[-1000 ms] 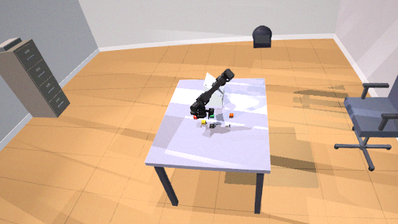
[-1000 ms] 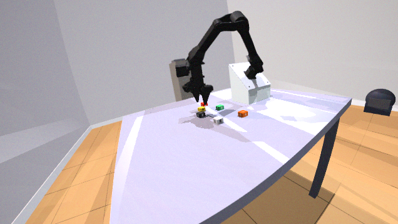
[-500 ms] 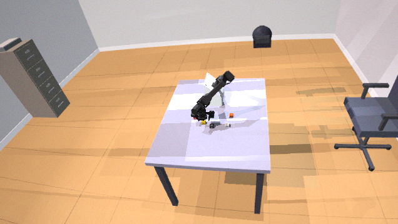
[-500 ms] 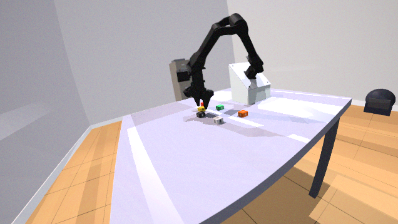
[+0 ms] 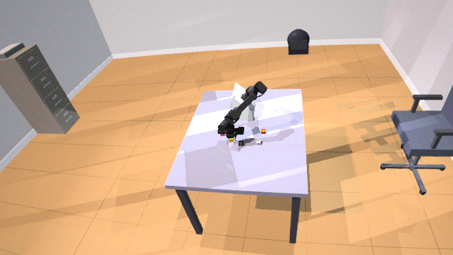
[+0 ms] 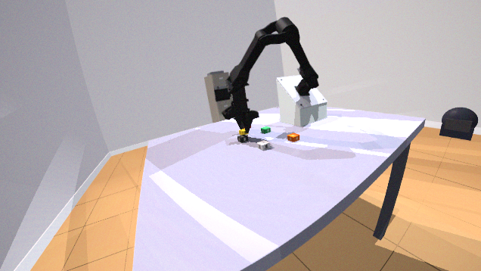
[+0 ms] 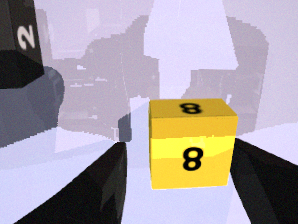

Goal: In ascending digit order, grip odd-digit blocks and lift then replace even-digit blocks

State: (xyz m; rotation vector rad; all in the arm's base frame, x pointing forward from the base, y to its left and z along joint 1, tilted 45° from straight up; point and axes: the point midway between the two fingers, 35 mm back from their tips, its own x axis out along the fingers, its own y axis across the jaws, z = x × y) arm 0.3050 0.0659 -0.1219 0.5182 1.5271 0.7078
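The red block is 50 mm behind my gripper tip and 90 mm to the right of it. Round my gripper tip: green block 80 mm behind, 50 mm to the left; then black block 40 mm ahead, 70 mm to the left; then yellow block right at my gripper tip.
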